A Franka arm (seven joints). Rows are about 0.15 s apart.
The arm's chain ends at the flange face. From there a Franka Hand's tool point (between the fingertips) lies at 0.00 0.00 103.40 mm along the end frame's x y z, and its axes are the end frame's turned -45 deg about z.
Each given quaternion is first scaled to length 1.
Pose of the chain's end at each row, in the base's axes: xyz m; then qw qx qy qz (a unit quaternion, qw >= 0):
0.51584, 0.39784, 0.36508, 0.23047, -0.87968, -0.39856, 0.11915
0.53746, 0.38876, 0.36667, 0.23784, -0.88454, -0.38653, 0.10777
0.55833, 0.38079, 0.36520, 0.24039, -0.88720, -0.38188, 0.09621
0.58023, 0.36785, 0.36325, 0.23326, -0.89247, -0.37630, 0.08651
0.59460, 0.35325, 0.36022, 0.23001, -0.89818, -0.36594, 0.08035
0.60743, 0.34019, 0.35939, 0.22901, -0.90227, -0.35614, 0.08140
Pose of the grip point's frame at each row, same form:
0.47517, 0.42995, 0.27560, 0.25852, -0.66020, -0.70486, 0.02188
0.49873, 0.42365, 0.27737, 0.26098, -0.66929, -0.69561, 0.00855
0.52169, 0.41730, 0.27566, 0.25891, -0.67353, -0.69233, -0.00311
0.54611, 0.40417, 0.27265, 0.24861, -0.68053, -0.68919, -0.00934
0.56227, 0.38989, 0.26910, 0.24325, -0.68977, -0.68180, -0.01379
0.57538, 0.37693, 0.26821, 0.24273, -0.69730, -0.67431, -0.01243

